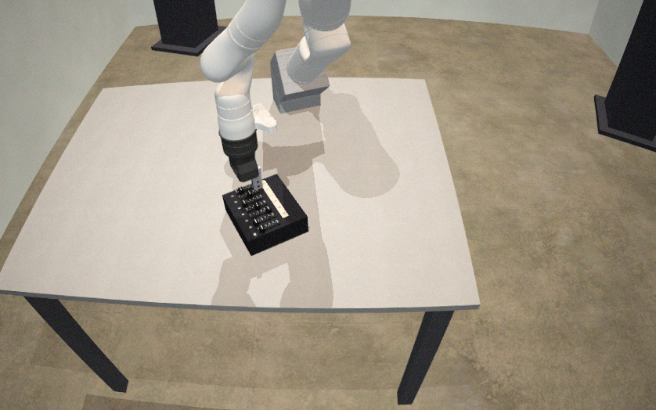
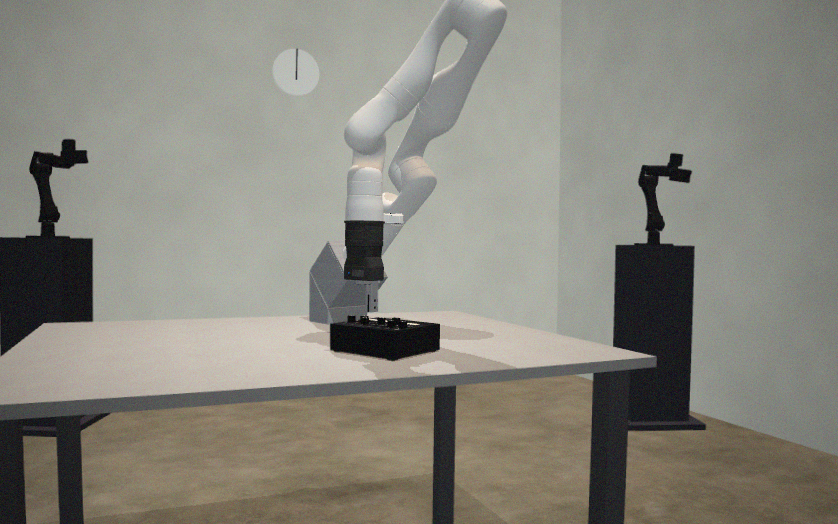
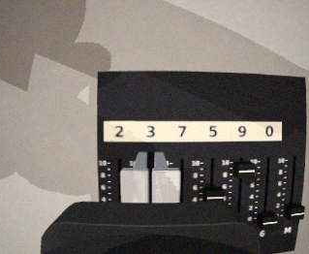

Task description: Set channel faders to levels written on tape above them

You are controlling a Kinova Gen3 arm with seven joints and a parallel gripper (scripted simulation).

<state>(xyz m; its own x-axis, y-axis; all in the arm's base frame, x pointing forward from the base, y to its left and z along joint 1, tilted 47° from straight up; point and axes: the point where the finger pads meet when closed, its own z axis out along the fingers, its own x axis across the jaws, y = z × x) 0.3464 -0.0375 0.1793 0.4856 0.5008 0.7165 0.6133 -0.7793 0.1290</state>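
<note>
The channel 2 cap lies 3 cm below my hand, 2 cm ahead of it and 1 cm to the right of it. Round my hand: master cap 10 cm ahead, 6 cm to the left, 3 cm below; channel 6 cap 9 cm ahead, 4 cm to the left, 3 cm below; channel 1 cap 4 cm to the right, 3 cm below, 1 cm ahead.
</note>
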